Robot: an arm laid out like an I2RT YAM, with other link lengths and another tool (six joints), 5 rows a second.
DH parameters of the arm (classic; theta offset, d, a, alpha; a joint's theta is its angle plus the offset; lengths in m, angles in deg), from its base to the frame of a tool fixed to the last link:
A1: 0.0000 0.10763 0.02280 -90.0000
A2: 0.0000 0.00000 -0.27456 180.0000
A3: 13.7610 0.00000 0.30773 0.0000
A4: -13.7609 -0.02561 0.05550 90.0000
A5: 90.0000 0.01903 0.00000 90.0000
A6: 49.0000 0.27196 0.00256 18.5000
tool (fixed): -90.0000 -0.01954 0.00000 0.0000
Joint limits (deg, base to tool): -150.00..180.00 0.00..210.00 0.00..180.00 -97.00..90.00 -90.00..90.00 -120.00..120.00
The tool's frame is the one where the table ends.
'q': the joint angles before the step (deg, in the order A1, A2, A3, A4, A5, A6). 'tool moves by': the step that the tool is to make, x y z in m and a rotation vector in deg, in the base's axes. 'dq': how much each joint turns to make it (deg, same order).
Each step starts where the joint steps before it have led.
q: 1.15, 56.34, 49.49, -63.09, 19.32, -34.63
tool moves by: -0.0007, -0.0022, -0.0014, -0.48, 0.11, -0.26
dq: 0.01, 0.01, -0.36, 0.22, 0.54, 0.10
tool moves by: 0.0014, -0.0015, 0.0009, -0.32, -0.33, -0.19
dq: 0.00, 0.02, 0.00, 0.31, 0.37, 0.07
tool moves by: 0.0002, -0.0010, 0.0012, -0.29, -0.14, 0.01
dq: 0.04, -0.10, 0.05, 0.00, 0.29, -0.08
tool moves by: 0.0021, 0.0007, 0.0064, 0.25, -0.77, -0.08
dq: -0.05, -0.19, 0.97, -0.43, -0.21, 0.12
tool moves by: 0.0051, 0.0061, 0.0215, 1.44, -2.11, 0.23
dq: 0.07, -0.44, 3.63, -2.07, -1.35, 0.40
